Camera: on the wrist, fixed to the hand. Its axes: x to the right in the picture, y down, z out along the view.
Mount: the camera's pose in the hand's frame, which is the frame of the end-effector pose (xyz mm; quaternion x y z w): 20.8 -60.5 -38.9 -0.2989 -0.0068 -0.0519 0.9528
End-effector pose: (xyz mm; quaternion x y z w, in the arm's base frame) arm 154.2 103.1 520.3 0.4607 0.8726 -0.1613 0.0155
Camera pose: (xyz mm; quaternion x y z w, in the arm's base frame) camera 98.0 99.6 569.7 0.3880 0.9035 0.1032 0.1500
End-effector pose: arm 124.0 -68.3 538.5 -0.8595 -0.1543 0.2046 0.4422
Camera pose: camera 156.0 -52.2 604.3 -0.9418 -0.2558 0.1317 0.1740
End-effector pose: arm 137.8 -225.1 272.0 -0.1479 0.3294 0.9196 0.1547
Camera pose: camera 148.6 -202.1 201.6 -0.1980 0.0303 0.9677 0.1532
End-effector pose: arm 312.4 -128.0 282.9 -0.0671 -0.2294 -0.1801 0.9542
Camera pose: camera 323.1 -198.7 260.8 -0.3385 -0.1747 -0.2892 0.8782
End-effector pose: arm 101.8 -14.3 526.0 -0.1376 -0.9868 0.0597 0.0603
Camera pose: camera 71.2 -62.3 574.6 -0.0975 -0.9657 -0.2403 0.0127
